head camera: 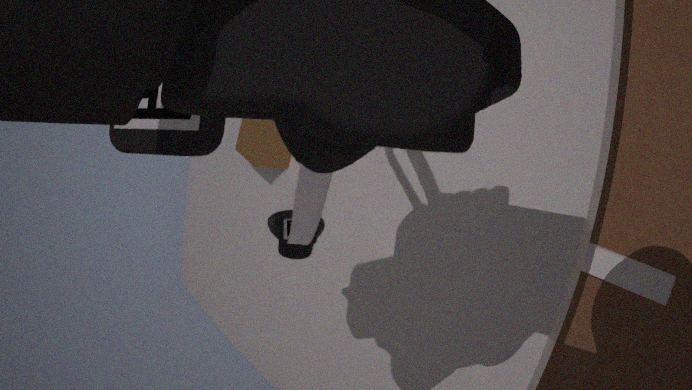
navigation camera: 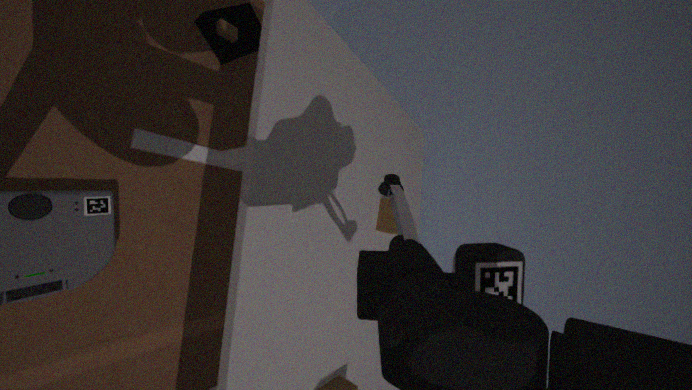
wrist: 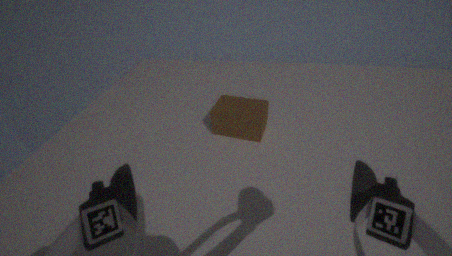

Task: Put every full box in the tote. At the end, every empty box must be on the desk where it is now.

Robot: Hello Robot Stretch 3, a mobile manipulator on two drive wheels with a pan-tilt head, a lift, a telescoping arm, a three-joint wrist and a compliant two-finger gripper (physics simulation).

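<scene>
A brown box (head camera: 262, 142) (navigation camera: 386, 215) (wrist: 240, 118) stands on the white desk (head camera: 240, 280) (navigation camera: 290, 280) (wrist: 310, 90), near its far edge. Whether it is full does not show. My gripper (head camera: 296, 234) (navigation camera: 389, 184) (wrist: 240, 184) is open and empty above the desk. In the wrist view the box lies ahead, beyond the fingertips and between their lines. Arm and wrist parts hide some of the box in the head view. Another brown box (navigation camera: 337, 384) shows partly at the bottom of the navigation view. The black tote (navigation camera: 245, 49) is beside the desk, with a brown box (navigation camera: 227, 30) inside.
My grey base (navigation camera: 55, 250) is on the brown wooden floor (navigation camera: 145, 240) in front of the desk. A pale bar (head camera: 645, 285) (navigation camera: 170, 145) sticks out low from under the desk's near edge. The shadow of my arm and gripper falls across the desk.
</scene>
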